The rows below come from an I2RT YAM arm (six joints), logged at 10 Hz.
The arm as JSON. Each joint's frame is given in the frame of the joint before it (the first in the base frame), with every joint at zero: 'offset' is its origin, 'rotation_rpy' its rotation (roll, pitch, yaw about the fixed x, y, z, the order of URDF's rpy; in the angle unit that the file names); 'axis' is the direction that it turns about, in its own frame. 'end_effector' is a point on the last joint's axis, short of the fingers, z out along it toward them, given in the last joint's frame.
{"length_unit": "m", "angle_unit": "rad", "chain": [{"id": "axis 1", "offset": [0.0, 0.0, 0.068], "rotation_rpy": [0.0, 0.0, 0.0], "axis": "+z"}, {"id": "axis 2", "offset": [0.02, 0.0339, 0.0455], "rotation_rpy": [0.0, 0.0, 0.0], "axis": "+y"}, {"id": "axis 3", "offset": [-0.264, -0.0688, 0.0], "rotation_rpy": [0.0, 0.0, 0.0], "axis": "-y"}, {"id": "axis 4", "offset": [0.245, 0.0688, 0.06], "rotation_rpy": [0.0, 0.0, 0.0], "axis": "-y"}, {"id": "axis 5", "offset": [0.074, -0.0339, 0.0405], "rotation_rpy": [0.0, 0.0, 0.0], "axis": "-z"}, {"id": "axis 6", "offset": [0.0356, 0.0, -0.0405], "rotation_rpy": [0.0, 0.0, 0.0], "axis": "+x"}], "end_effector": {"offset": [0.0, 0.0, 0.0], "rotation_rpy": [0.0, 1.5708, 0.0]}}
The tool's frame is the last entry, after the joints.
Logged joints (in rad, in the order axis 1, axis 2, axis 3, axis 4, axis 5, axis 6), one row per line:
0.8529, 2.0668, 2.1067, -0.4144, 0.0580, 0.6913
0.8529, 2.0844, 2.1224, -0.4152, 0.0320, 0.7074
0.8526, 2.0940, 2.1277, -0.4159, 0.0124, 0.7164
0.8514, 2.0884, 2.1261, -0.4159, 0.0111, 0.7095
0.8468, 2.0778, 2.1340, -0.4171, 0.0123, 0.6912
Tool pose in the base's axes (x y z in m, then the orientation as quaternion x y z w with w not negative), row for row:
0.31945, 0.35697, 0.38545, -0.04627, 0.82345, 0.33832, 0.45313
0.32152, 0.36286, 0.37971, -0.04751, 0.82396, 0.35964, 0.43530
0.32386, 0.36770, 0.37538, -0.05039, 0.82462, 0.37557, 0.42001
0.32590, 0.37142, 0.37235, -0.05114, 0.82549, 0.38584, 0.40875
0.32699, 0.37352, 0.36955, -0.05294, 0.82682, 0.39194, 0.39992
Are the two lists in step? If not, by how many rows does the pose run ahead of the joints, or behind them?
The pose runs 2 rows behind the joints: the pose in row i belongs to the joints in row i - 2.
